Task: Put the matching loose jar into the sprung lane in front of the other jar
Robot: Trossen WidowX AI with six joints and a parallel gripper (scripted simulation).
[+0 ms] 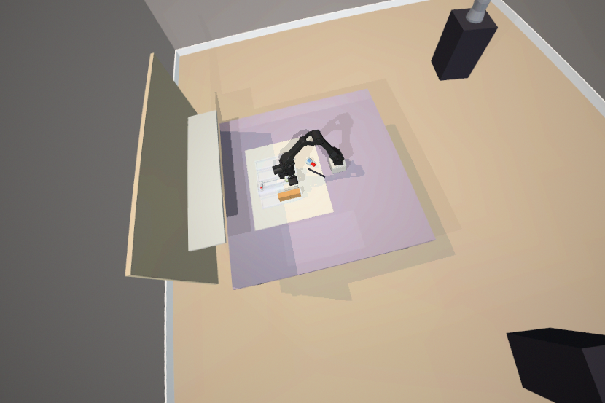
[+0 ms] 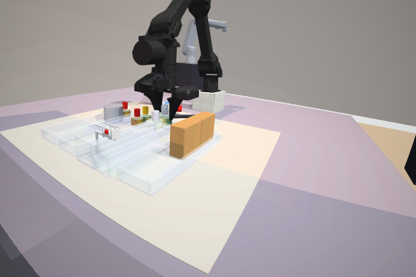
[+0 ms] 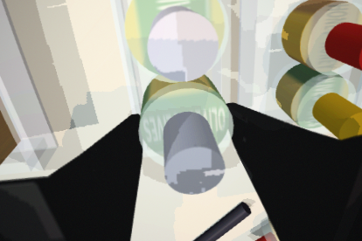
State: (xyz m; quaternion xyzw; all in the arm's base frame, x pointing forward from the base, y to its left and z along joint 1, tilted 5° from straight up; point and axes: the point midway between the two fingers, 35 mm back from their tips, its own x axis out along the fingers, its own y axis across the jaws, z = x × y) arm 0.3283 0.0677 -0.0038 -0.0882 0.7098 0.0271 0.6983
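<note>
Right now my gripper tip is 17 cm past the black rod, 3 cm to the left of it and 3 cm above it. From my gripper tip the other things lie so: clear lane (14 cm ahead, 5 cm to the left, 2 cm below); grey cylinder (16 cm to the right, 7 cm ahead, 1 cm below).
</note>
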